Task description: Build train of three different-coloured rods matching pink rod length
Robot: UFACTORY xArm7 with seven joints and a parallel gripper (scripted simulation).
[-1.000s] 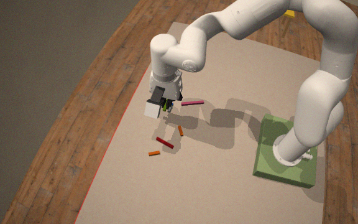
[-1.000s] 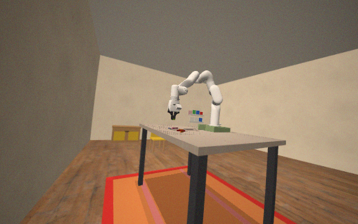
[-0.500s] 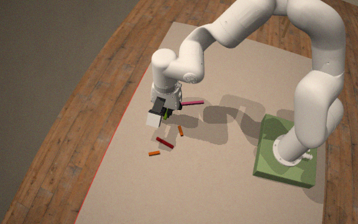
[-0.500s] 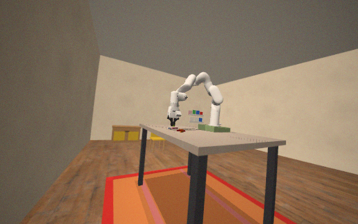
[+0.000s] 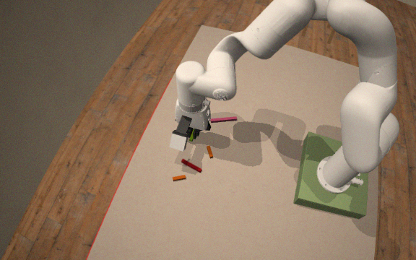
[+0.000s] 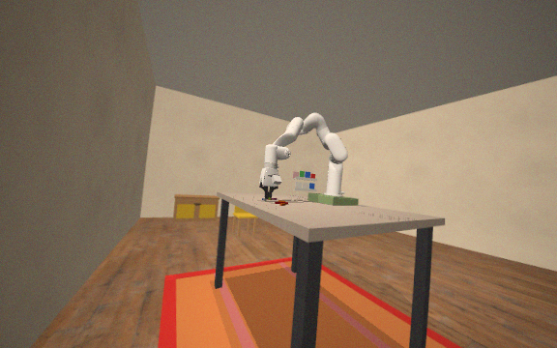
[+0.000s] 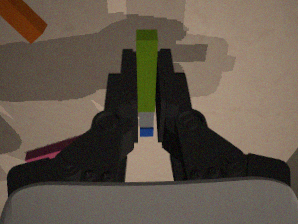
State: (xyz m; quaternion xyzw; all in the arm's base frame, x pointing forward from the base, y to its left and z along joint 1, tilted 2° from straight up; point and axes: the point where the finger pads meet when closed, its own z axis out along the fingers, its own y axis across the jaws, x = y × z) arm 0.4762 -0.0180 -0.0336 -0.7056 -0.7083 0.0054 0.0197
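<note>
My hand is 20 mm above the lime rod. From my hand the other things lie so: blue rod: 60 mm to the right, 30 mm below; then grey rod: 40 mm to the right, 30 mm below; then red rod: 100 mm to the left, 30 mm below, 30 mm behind.
</note>
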